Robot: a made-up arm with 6 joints.
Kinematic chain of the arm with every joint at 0, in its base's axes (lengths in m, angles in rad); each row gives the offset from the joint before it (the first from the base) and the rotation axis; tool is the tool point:
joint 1: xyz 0 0 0.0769 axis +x
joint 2: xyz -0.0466 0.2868 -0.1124 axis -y
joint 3: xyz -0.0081 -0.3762 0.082 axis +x
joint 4: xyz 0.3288 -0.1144 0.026 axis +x
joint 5: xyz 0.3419 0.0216 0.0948 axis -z
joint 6: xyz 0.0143 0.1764 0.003 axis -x
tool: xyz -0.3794 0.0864 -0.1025
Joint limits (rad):
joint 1: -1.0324..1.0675
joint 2: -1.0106..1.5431
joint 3: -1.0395..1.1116
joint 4: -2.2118..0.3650
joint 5: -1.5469..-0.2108
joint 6: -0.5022..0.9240
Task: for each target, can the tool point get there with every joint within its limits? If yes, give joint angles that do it. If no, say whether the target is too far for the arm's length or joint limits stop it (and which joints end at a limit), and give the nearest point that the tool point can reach.
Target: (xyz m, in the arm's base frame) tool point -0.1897 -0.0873 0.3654
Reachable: yes | joints -0.5131 1.2793 -0.7289 -0.4539 -0.6859 0.6762
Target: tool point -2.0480 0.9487 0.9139
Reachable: no: too far | nearest point -0.5671 0.2773 0.4111 | short by 1.702 m
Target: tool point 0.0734 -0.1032 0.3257
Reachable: yes | joints -0.6476 0.4530 0.3199 -1.4582 -0.9321 -0.2351
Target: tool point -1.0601 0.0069 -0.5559
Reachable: no: joint limits stop it (at a limit: joint 1, joint 2, joint 6) | nearest point -0.5141 -0.3445 -0.0603 | short by 0.817 m
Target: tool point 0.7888 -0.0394 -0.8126
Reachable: no: joint limits stop it (at a limit: joint 2, joint 5, joint 6) | nearest point 0.5028 -0.0266 -0.5226 | short by 0.407 m
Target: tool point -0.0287 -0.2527 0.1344
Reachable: yes | joints 0.3144 1.1145 -0.1708 -1.4720 -0.5392 0.2385
